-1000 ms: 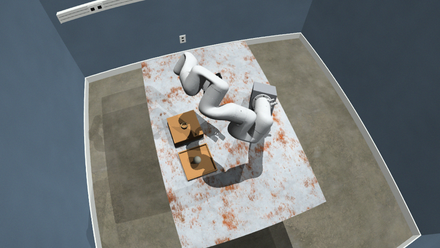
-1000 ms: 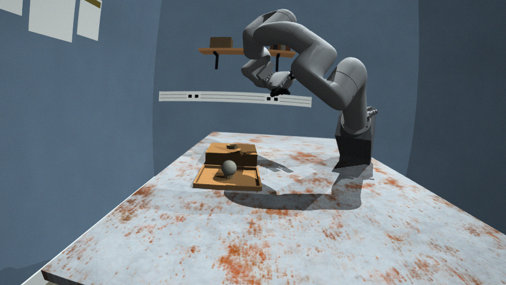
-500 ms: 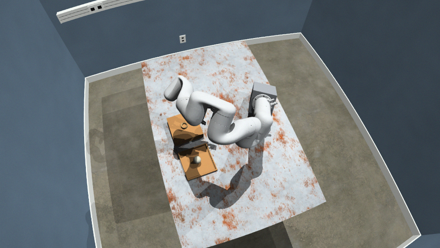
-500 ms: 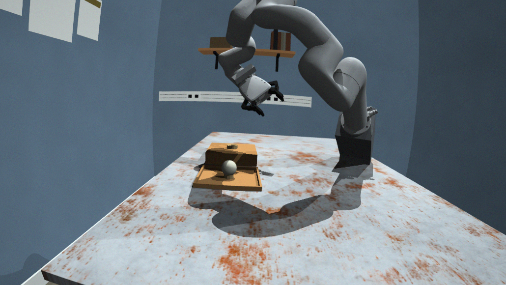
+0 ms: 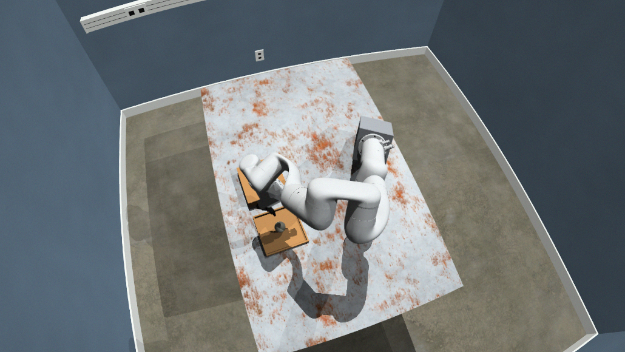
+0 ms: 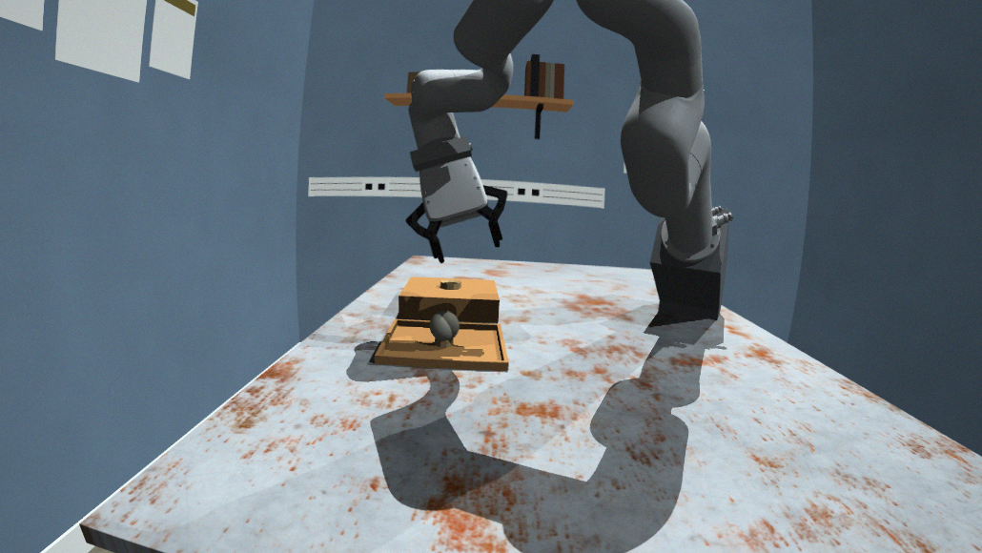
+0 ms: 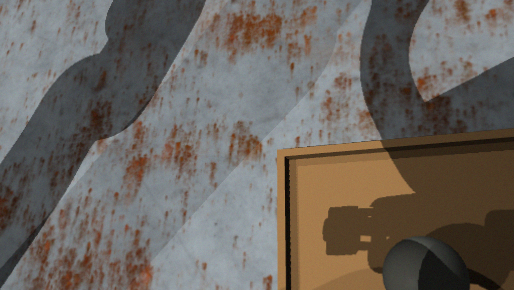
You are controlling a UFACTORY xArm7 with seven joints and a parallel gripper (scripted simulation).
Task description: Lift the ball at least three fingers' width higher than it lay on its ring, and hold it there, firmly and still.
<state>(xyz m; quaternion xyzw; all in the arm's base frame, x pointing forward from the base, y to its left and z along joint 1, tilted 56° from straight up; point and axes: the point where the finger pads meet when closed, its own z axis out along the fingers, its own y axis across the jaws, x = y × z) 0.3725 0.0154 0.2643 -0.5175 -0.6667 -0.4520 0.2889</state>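
Right now the grey ball is 120 mm below my hand, 40 mm to the left of it and 20 mm ahead of it. Also, from my hand: orange tray 150 mm below, 40 mm to the left, 20 mm ahead.
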